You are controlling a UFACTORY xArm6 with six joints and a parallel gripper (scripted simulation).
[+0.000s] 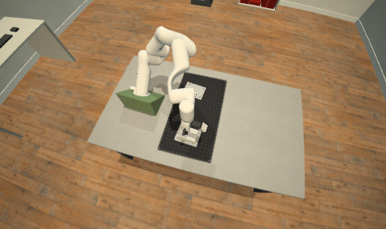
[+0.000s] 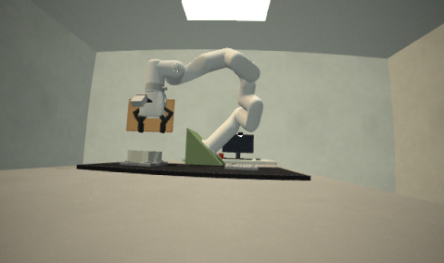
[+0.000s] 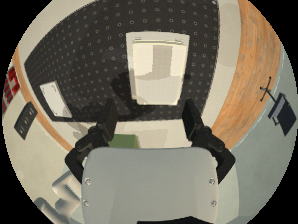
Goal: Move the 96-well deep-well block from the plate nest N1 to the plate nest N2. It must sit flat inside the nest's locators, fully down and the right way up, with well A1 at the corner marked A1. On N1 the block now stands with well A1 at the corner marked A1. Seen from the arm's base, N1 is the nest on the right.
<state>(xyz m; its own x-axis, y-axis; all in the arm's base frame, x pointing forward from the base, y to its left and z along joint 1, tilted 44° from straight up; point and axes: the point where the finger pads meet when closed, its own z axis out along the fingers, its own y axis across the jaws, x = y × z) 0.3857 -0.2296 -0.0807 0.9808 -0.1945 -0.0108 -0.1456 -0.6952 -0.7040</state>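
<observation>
Right now the deep-well block is 100 mm below my hand and 20 mm to the right of it.
</observation>
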